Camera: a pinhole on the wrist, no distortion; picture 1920 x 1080 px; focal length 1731.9 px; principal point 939.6 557.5 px. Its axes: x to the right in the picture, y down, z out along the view. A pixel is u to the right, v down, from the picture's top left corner.
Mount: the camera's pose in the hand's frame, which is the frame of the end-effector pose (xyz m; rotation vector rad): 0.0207 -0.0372 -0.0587 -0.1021 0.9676 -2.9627
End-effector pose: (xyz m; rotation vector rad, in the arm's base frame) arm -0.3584 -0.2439 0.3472 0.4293 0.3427 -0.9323
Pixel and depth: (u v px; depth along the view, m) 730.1 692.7 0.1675
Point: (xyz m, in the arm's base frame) -0.4431 -0.3898 0.3512
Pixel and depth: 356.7 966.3 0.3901
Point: -0.5181 -0.6395 0.3631
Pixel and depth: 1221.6 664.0 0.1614
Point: -0.4656 -0.3548 0.3732
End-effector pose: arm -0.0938 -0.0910 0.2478 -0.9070 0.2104 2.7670
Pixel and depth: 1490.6 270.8 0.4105
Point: -0.1526 0.1821 0.5361
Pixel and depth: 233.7 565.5 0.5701
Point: -0.4491 0.3880 0.3575
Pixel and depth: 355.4 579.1 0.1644
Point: -0.1680 0.0662 0.2422
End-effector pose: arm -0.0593 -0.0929 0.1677 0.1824 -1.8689 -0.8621
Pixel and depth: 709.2 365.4 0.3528
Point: -0.3637 -0.1743 0.0480
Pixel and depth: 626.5 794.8 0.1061
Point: -0.1233 -0.1885 0.1288
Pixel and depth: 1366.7 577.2 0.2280
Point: -0.2016 -0.1515 0.0139
